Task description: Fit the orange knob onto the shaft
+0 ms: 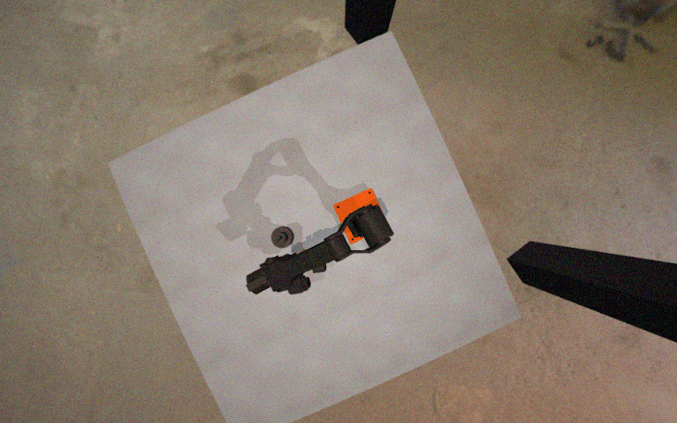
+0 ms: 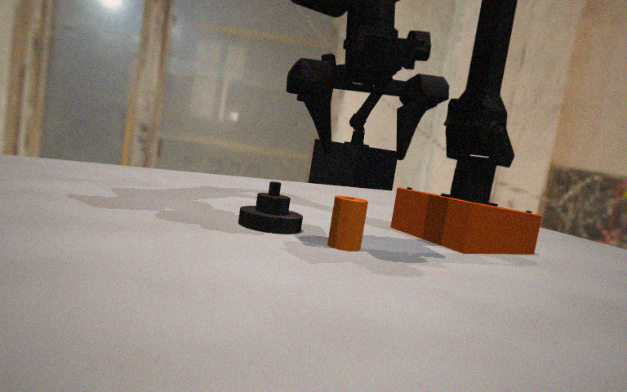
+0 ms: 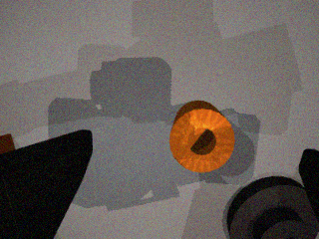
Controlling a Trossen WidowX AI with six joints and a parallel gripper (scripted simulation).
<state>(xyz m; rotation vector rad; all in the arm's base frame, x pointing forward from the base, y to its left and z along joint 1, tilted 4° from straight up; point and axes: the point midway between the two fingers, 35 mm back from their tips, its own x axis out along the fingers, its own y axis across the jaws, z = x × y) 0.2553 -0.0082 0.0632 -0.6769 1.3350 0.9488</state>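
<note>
Right now my gripper tip is 10 mm to the left of the orange knob and 80 mm above it. The rest, counted from my gripper tip: dark round pedestal (30 mm ahead, 120 mm to the right, 80 mm below).
</note>
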